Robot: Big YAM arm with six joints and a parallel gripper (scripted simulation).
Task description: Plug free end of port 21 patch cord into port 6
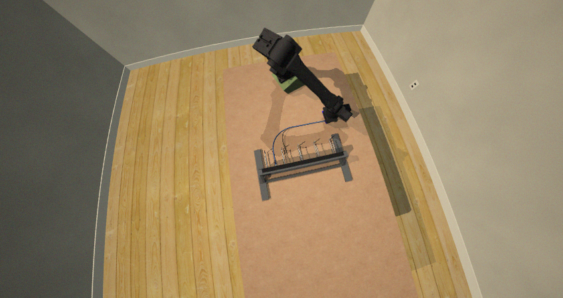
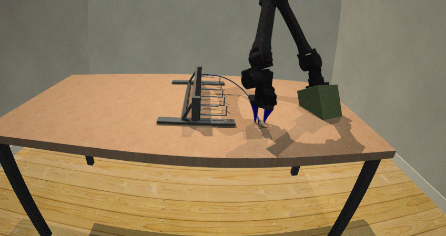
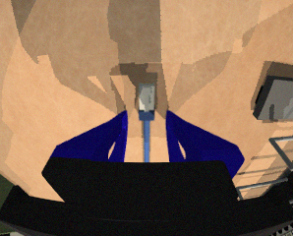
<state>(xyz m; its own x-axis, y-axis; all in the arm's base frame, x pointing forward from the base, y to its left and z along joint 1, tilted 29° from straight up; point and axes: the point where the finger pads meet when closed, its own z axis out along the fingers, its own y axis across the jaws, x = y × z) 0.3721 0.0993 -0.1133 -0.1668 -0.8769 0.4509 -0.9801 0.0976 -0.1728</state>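
Now: the plug 2 cm to the left of my hand.
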